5 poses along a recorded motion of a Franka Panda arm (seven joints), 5.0 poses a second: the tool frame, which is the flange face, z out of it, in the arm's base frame.
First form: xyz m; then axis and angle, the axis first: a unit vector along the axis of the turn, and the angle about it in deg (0 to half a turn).
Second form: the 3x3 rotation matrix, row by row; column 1 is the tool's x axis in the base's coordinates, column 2 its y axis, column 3 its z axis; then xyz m. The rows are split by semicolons. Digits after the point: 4 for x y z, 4 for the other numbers.
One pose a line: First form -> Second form
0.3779, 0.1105, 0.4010, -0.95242, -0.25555, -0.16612, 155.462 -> 0.8226, 0.5338, 0.1960; 0.3958, -0.7850, 0.4766; 0.4083, -0.3145, -0.8570; 0.3779, 0.1105, 0.4010
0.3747, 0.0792, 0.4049, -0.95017, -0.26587, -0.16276, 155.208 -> 0.8146, 0.5502, 0.1836; 0.4137, -0.7730, 0.4810; 0.4065, -0.3159, -0.8573; 0.3747, 0.0792, 0.4049
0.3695, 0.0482, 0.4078, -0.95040, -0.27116, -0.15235, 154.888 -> 0.8157, 0.5557, 0.1608; 0.4264, -0.7654, 0.4821; 0.3910, -0.3246, -0.8613; 0.3695, 0.0482, 0.4078
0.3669, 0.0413, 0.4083, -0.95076, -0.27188, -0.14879, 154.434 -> 0.8173, 0.5559, 0.1517; 0.4275, -0.7615, 0.4872; 0.3864, -0.3334, -0.8600; 0.3669, 0.0413, 0.4083
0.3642, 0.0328, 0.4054, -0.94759, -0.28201, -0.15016, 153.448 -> 0.8066, 0.5734, 0.1435; 0.4391, -0.7439, 0.5038; 0.3956, -0.3434, -0.8518; 0.3642, 0.0328, 0.4054
